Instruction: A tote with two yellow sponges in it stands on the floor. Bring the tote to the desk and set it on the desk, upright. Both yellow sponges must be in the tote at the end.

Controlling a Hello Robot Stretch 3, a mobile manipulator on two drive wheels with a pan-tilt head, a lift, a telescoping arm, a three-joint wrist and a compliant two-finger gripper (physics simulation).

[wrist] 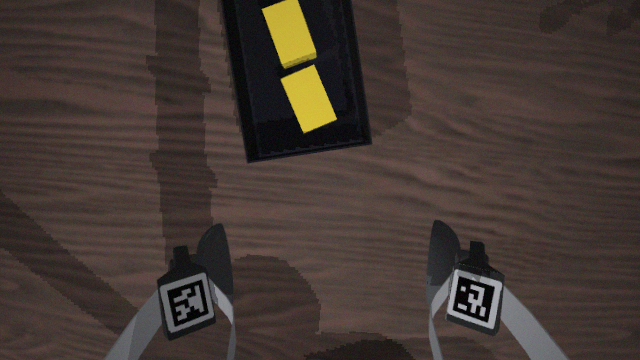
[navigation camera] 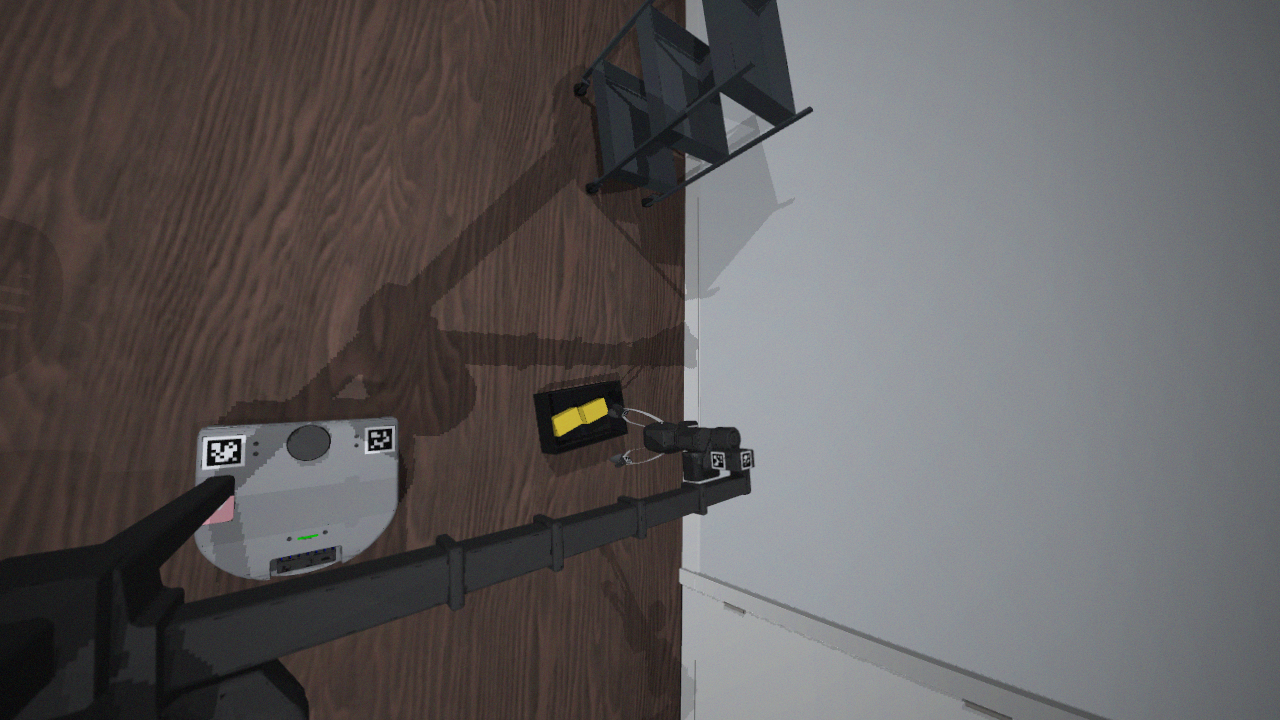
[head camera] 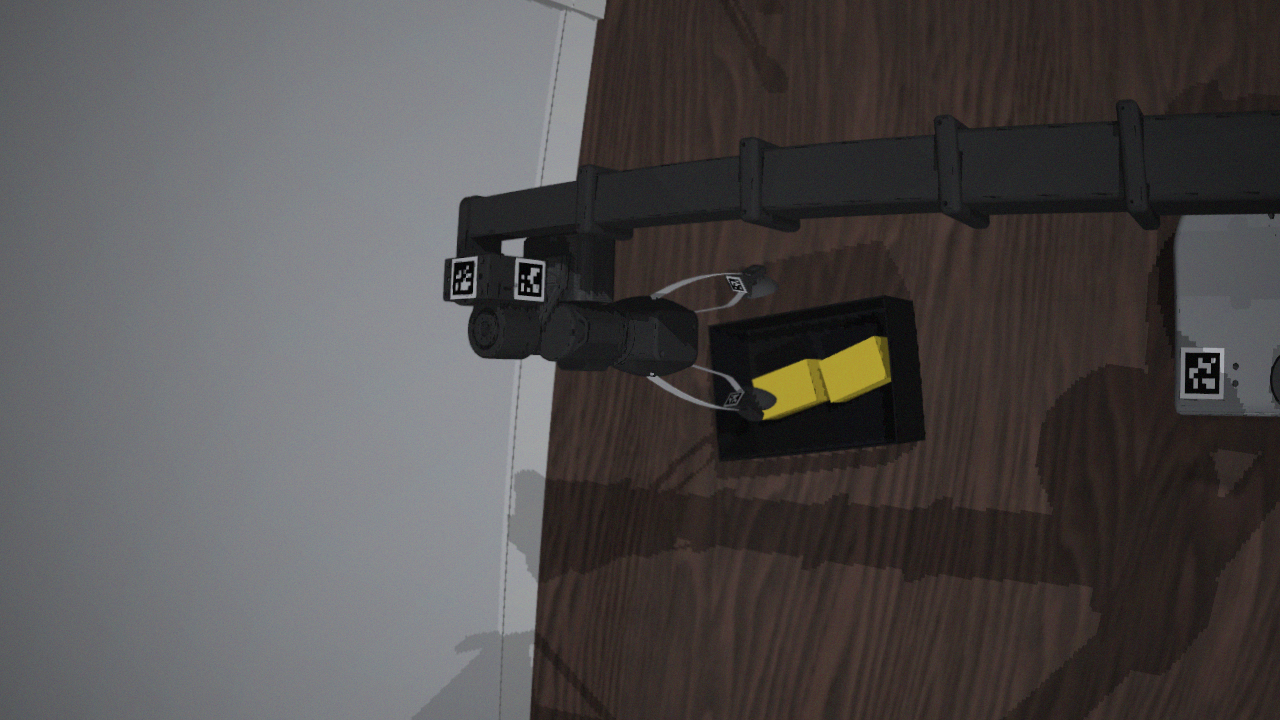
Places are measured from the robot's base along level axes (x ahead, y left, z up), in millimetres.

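Where they show: gripper, between the fingertips: (wrist: 328, 251) (navigation camera: 611, 435) (head camera: 768, 343); robot's base, origin of its link: (navigation camera: 309, 441).
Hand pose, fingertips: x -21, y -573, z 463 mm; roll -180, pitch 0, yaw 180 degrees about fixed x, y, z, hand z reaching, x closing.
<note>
Things, the pixels of their top centre, and the offset from my fingertips.
- black tote, centre of its top: (head camera: 799, 382) (wrist: 294, 58) (navigation camera: 590, 414) dz -362, dx +41, dy -180 mm
- base, centre of its top: (head camera: 852, 369) (wrist: 308, 98) (navigation camera: 568, 421) dz -414, dx +21, dy -122 mm
The black tote (head camera: 905, 376) (navigation camera: 546, 425) (wrist: 245, 100) stands upright on the wooden floor. Two yellow sponges lie in it end to end: the one nearer the base (head camera: 854, 368) (navigation camera: 566, 420) (wrist: 309, 100) and the one nearer the wall (head camera: 787, 386) (navigation camera: 593, 411) (wrist: 289, 34). My gripper (head camera: 760, 342) (navigation camera: 618, 436) (wrist: 328, 251) is open and empty, above the floor by the tote's wall-side end. In the head view one fingertip overlaps the tote's end and hides part of a sponge. In the wrist view the tote is apart from both fingers. I cannot make out the desk.
My extended arm (head camera: 850, 179) (navigation camera: 501, 555) passes beside the tote, from the base (head camera: 1226, 313) (navigation camera: 295, 492) to near the wall (head camera: 268, 313) (navigation camera: 984, 313). A dark shelf cart (navigation camera: 751, 62) stands by the wall. White furniture (navigation camera: 850, 662) is at the navigation view's bottom.
</note>
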